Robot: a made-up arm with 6 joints.
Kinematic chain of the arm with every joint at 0, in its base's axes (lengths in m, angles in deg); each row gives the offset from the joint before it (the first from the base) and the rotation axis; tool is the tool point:
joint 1: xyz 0 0 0.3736 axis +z
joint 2: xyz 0 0 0 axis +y
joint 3: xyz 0 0 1.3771 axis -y
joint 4: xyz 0 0 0 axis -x
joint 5: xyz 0.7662 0 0 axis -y
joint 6: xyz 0 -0.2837 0 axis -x
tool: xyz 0 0 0
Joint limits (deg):
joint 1: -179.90..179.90
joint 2: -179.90..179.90
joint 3: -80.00..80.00
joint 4: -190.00..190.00
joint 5: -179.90..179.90
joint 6: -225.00..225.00
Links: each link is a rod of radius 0.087 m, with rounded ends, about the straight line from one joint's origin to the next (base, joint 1, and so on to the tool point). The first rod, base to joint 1, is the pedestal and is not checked.
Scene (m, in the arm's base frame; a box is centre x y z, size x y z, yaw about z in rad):
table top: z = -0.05
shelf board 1: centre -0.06 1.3 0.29 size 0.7 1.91 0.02 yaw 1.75
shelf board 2: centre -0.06 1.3 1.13 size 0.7 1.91 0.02 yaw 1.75
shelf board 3: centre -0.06 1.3 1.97 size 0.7 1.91 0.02 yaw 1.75
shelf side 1: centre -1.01 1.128 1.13 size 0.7 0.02 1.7 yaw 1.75
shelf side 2: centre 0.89 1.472 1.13 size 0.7 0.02 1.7 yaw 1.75
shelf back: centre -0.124 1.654 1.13 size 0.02 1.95 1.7 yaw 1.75
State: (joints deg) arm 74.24 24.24 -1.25 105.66 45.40 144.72
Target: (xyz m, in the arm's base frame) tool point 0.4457 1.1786 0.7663
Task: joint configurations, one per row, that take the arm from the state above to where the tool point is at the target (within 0.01 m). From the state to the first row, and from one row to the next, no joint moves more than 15 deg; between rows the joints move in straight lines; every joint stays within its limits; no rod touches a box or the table.
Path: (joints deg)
1: 68.30 16.74 -11.73 104.31 45.40 144.72
2: 62.37 9.24 -22.21 102.97 45.40 144.72
3: 56.43 1.73 -32.68 101.62 45.40 144.72
4: 54.52 11.46 -43.30 102.30 45.40 144.72
5: 52.61 21.18 -53.92 102.97 45.40 144.72
6: 50.70 30.91 -64.53 103.64 45.40 144.72
7: 58.12 34.27 -52.79 105.25 45.40 144.72
8: 65.54 37.63 -41.05 106.86 45.40 144.72

